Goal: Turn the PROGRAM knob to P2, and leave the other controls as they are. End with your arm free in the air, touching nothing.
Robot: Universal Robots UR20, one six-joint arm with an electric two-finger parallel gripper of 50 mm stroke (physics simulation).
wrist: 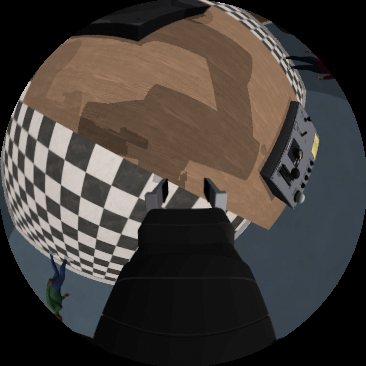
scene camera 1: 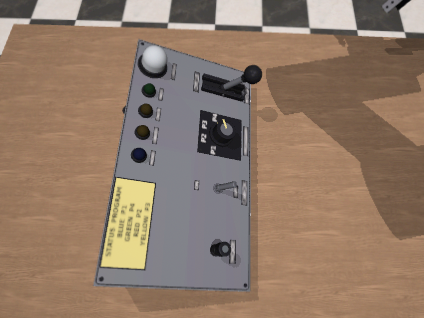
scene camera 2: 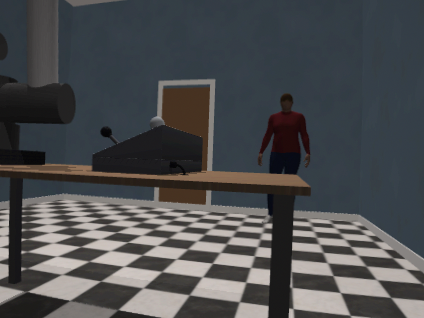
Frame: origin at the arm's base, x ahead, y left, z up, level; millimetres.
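Where they show: gripper, between the fingertips: (wrist: 185, 185) (scene camera 1: 390, 8).
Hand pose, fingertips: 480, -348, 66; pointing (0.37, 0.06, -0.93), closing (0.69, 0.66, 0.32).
Things, the pixels of their top centre, and the offset from my fingertips, as dx, dy, dz. "*": a spot on its surface instead. Level surfaces: height alone.
- PROGRAM knob, centre of its top: (scene camera 1: 224, 127) (wrist: 301, 154) +353, +388, -9
- slide lever with a black ball, centre of its top: (scene camera 1: 254, 68) (scene camera 2: 106, 126) (wrist: 299, 175) +310, +262, +29
- toggle switch, centre of its top: (scene camera 1: 226, 183) +329, +506, -8
- small black control, centre of its top: (scene camera 1: 218, 248) +325, +626, -2
- white dome, a spot on its surface: (scene camera 1: 154, 59) * +511, +294, +55
- yellow status card, centre of its top: (scene camera 1: 127, 220) (wrist: 316, 146) +485, +610, +27
- wooden table, height of its surface: dz -136
The PROGRAM knob (scene camera 1: 226, 131) (wrist: 298, 154) sits on the grey control panel (scene camera 1: 175, 225) (scene camera 2: 145, 150) (wrist: 275, 161); its yellow pointer line points up and slightly left, nearest P4. A slide lever with a black ball (scene camera 1: 253, 74) (scene camera 2: 106, 131) (wrist: 295, 173) leans toward the panel's right edge in scene camera 1. The toggle switch (scene camera 1: 226, 187) tilts right, away from its ON label. A small black control (scene camera 1: 220, 249) is below it. The gripper (wrist: 186, 188) is open and empty, in the air well away from the panel; a small part shows top right in scene camera 1.
The panel also bears a white dome (scene camera 1: 154, 59) (scene camera 2: 157, 122) (wrist: 299, 198), several dark lamps and a yellow status card (scene camera 1: 128, 223) (wrist: 315, 146). It stands on the wooden table (scene camera 1: 60, 150) (scene camera 2: 240, 179) (wrist: 125, 65). A person in red (scene camera 2: 286, 132) stands beyond; one in green (wrist: 54, 295) shows lower left.
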